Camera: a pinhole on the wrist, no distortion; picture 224 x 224 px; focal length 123.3 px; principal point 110.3 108.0 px. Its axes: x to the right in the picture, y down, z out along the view. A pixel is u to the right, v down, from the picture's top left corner.
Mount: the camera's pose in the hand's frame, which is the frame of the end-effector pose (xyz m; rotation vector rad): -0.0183 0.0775 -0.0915 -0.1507 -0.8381 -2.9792
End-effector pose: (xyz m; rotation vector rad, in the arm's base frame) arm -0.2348 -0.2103 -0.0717 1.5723 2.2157 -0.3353
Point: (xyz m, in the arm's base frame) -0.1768 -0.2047 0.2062
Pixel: behind the camera
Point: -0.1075 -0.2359 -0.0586
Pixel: 174 138
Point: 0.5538 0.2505 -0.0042
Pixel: outside the picture
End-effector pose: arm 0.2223 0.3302 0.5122 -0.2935 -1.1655 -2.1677
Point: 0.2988 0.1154 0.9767
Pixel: 22 41
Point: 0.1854 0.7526 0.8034
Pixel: 127 206
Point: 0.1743 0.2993 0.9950
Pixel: 37 111
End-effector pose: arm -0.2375 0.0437 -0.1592 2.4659 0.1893 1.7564
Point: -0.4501 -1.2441 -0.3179
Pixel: outside the picture
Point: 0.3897 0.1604 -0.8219
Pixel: outside the picture
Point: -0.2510 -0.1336 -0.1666
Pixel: 140 67
